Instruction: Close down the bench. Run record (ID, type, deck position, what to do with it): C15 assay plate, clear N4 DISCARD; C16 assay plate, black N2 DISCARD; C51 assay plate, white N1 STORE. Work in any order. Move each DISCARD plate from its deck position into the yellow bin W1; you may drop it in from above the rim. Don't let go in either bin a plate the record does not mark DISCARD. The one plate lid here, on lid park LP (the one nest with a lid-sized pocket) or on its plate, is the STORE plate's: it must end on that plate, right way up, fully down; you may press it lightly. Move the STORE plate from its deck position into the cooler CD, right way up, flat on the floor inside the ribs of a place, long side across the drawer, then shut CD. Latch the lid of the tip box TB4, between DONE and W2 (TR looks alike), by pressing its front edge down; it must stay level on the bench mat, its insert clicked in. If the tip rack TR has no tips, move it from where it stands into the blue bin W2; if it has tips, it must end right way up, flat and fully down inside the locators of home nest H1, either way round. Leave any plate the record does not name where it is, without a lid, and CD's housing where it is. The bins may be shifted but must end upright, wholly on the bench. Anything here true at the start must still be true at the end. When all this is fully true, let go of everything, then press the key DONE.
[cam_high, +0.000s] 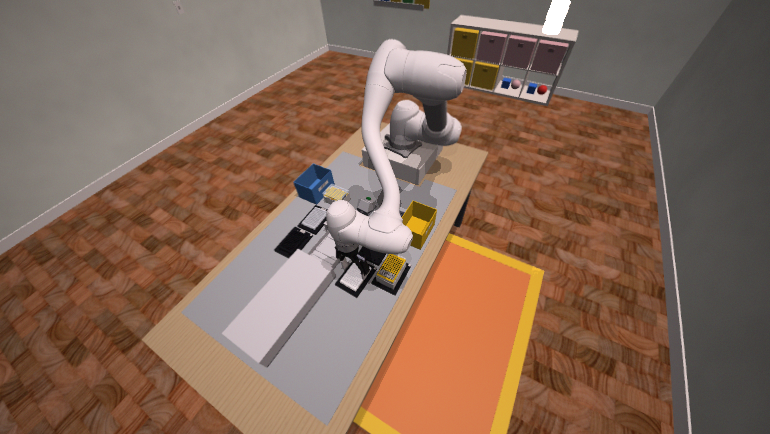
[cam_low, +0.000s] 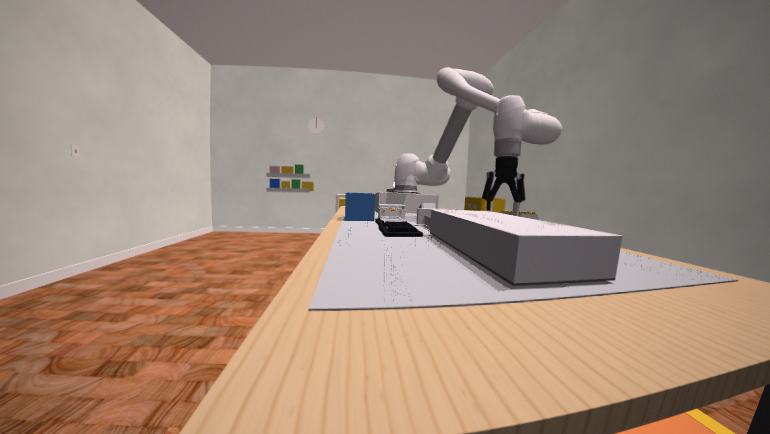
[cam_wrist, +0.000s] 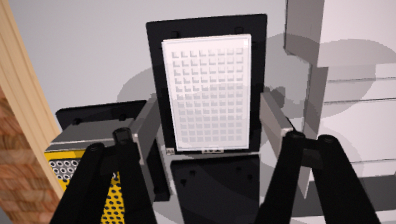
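Right now the plate lid is 50 mm below my hand. Also, from my hand: yellow tip rack: 110 mm behind, 120 mm to the left, 20 mm below; then white plate: 50 mm below; then black nest N3: 180 mm behind, 30 mm to the right, 70 mm below.
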